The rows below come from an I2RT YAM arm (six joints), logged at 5 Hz.
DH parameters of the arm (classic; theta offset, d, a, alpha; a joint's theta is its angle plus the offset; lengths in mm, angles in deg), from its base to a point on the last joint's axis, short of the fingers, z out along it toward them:
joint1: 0 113.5 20 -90
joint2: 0 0 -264 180
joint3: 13.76 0 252.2 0
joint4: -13.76 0 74 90
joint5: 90 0 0 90
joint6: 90 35.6 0 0
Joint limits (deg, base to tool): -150..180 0..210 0..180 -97..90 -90..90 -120..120
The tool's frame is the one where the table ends.
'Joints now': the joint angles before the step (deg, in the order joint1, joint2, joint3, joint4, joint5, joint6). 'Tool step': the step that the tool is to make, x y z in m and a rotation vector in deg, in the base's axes. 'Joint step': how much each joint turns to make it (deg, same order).
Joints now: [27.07 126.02 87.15 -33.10 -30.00 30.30]
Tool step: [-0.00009 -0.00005 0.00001 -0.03 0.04 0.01]
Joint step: [0.00 -0.01 0.00 -0.06 0.00 -0.01]
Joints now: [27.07 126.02 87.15 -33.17 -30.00 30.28]
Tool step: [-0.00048 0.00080 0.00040 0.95 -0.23 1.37]
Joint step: [0.04 0.00 0.01 0.02 -1.11 -1.20]
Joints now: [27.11 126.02 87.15 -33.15 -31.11 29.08]
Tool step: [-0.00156 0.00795 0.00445 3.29 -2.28 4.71]
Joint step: [0.81 -0.20 0.31 1.05 -3.02 -3.67]
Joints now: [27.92 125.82 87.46 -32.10 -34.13 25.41]
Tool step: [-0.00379 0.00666 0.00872 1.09 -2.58 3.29]
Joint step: [0.96 -1.07 0.15 0.01 -0.55 -2.76]
